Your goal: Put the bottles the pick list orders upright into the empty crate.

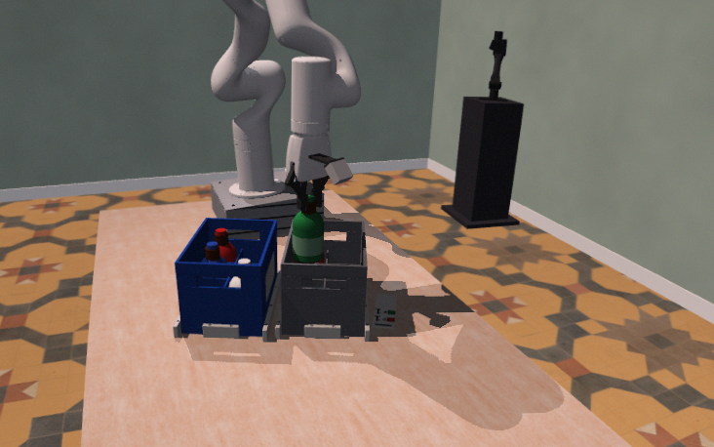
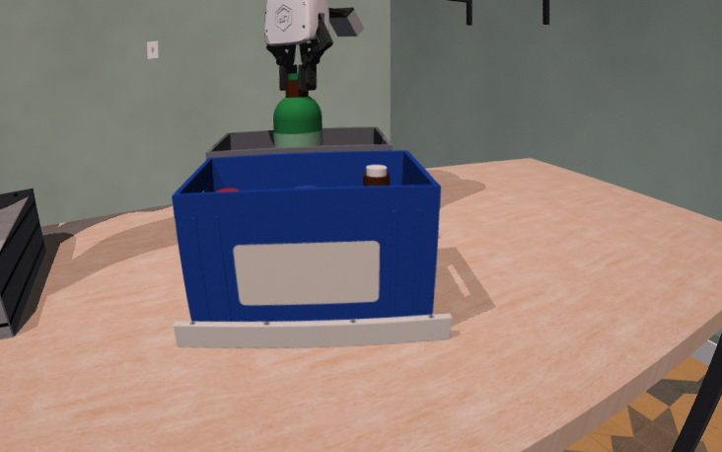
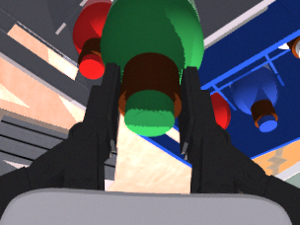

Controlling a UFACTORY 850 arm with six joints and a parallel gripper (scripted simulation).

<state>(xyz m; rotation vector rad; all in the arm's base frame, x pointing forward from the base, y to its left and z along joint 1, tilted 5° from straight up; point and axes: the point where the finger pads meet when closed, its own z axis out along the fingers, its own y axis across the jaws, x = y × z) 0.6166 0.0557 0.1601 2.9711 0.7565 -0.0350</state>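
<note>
Right now the green bottle is 70 mm below my hand. The rest, counted from my hand: grey crate: 190 mm below, 40 mm to the left, 10 mm ahead; white-cap bottle: 190 mm below, 160 mm to the right, 60 mm ahead; red-label bottle: 190 mm below, 90 mm behind, 20 mm to the left.
</note>
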